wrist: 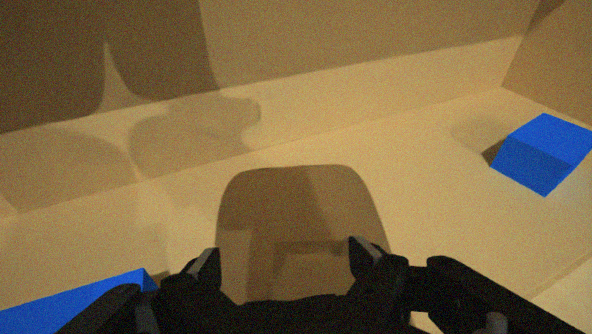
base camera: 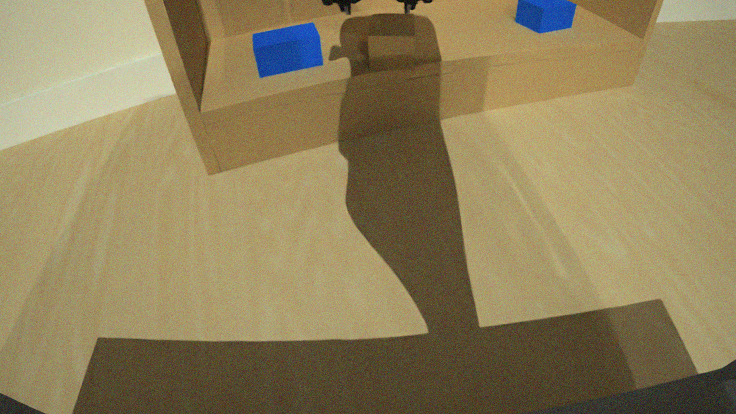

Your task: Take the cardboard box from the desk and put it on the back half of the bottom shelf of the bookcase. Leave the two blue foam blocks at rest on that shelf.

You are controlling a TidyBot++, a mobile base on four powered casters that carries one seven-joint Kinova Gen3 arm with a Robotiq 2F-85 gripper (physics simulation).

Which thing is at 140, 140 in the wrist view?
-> A bookcase.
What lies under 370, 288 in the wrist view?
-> My gripper.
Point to a bookcase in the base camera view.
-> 464, 64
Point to a cardboard box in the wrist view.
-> At 301, 269
